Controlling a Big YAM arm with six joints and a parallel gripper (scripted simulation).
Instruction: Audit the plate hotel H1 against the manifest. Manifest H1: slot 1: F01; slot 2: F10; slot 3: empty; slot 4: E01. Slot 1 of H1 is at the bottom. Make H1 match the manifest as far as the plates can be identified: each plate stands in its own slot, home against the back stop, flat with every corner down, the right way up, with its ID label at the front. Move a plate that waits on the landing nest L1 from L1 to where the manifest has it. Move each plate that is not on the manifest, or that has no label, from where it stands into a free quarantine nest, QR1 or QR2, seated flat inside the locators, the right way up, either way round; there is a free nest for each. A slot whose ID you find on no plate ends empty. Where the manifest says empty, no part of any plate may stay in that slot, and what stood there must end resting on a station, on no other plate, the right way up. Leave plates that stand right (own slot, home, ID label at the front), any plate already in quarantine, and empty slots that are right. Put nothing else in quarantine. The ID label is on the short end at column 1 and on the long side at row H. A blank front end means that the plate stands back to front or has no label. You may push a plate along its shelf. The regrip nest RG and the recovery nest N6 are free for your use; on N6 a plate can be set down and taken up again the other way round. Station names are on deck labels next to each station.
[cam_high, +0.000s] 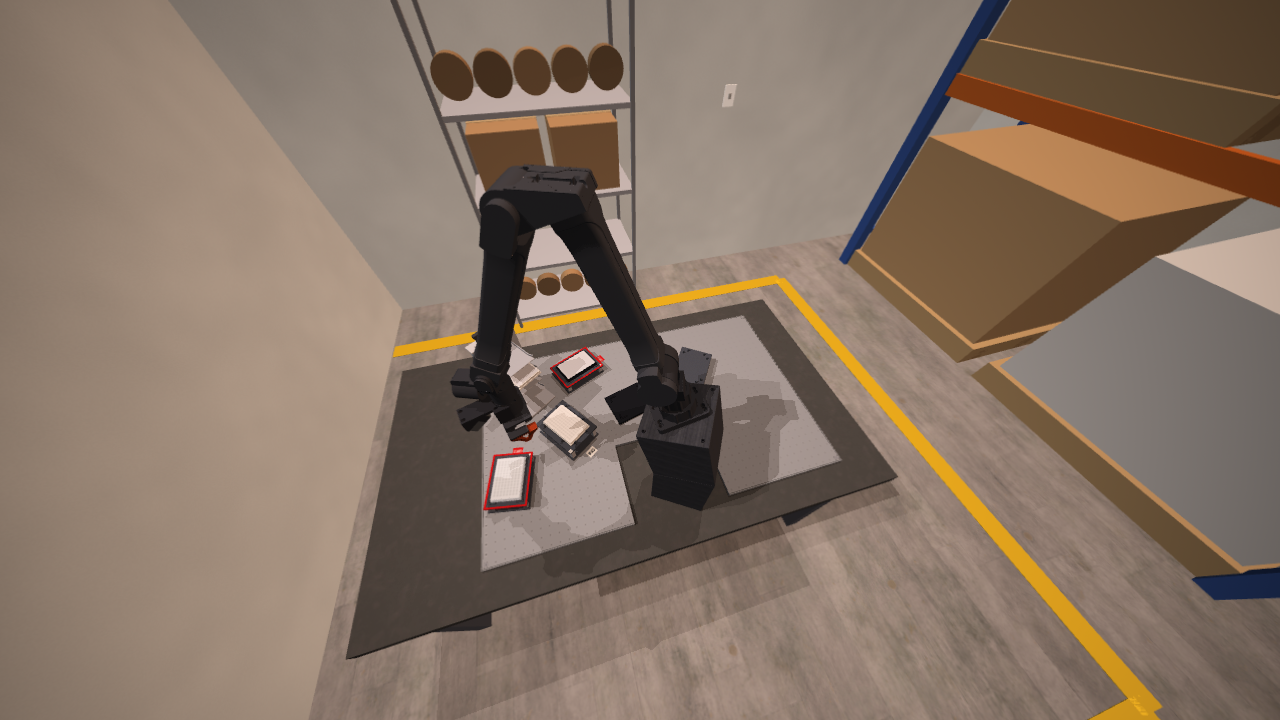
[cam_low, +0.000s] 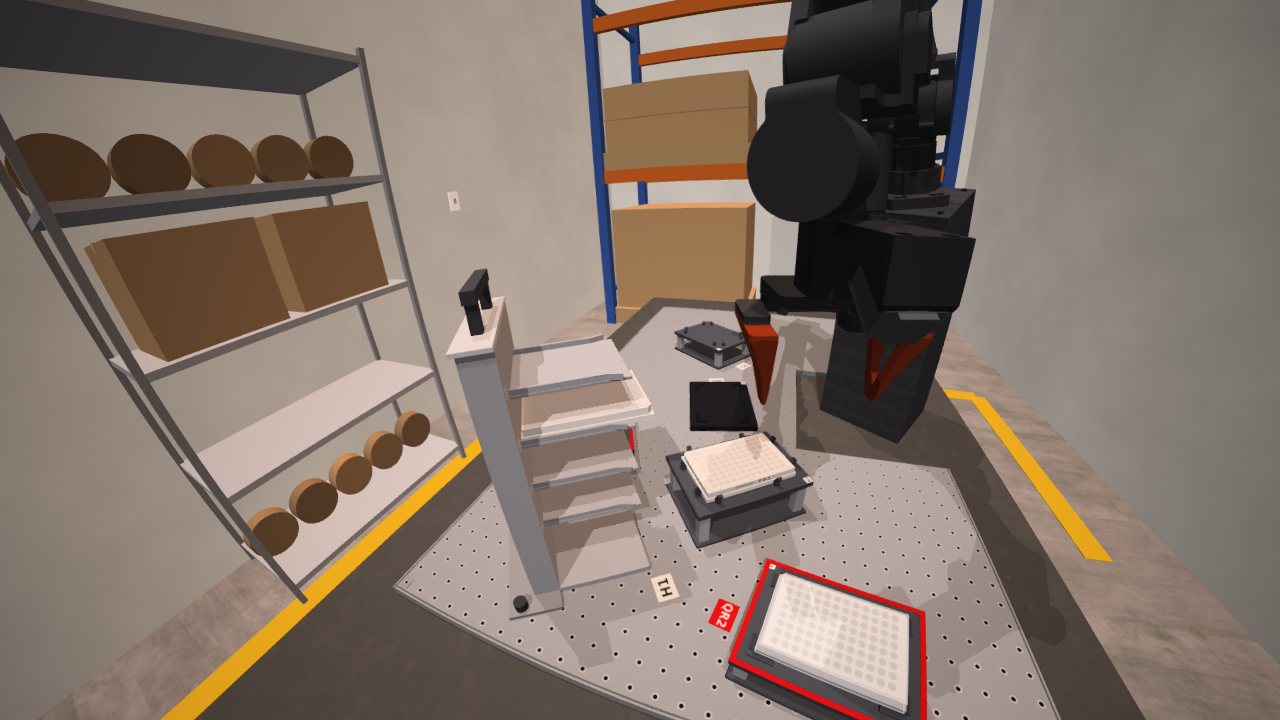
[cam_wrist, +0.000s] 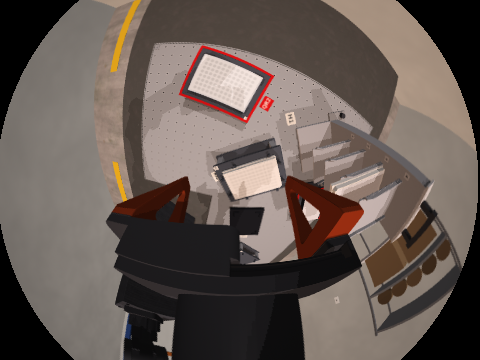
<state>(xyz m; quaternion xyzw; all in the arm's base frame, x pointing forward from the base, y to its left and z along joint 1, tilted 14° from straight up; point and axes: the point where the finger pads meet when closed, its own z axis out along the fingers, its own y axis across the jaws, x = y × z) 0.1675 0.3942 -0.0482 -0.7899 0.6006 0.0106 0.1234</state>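
Now: the dark regrip nest 19 cm below my hand, 10 cm to the right of it and 7 cm ahead of it. Round my hand: H1 deck label: 25 cm below, 12 cm ahead, 6 cm to the left; quarantine nest QR2: 21 cm below, 9 cm to the left, 5 cm behind; plate hotel H1: 29 cm ahead, 9 cm below, 6 cm to the left.
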